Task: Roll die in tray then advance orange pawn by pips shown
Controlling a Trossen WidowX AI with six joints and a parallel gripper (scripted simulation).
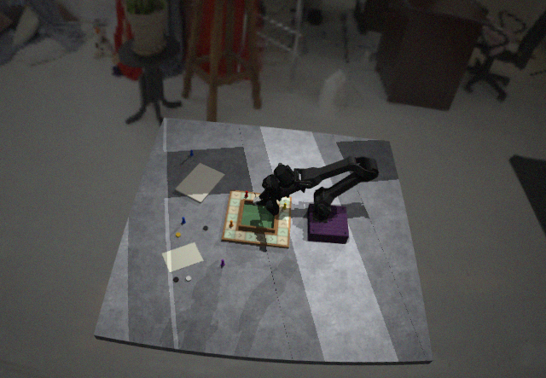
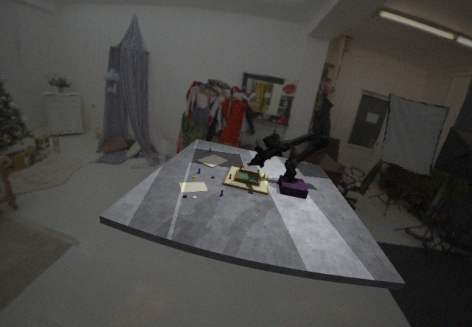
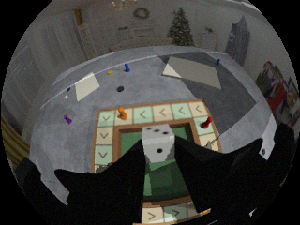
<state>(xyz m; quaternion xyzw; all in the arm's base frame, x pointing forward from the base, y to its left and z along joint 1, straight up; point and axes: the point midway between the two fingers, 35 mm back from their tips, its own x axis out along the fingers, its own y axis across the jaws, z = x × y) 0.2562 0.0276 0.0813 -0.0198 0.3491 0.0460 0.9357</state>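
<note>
The white die lies right at my gripper tip. The rest, counted from my gripper tip: green tray: 11 cm below, 1 cm behind; then red pawn: 11 cm to the right, 9 cm below, 6 cm ahead; then orange pawn: 9 cm below, 9 cm ahead, 7 cm to the left.
</note>
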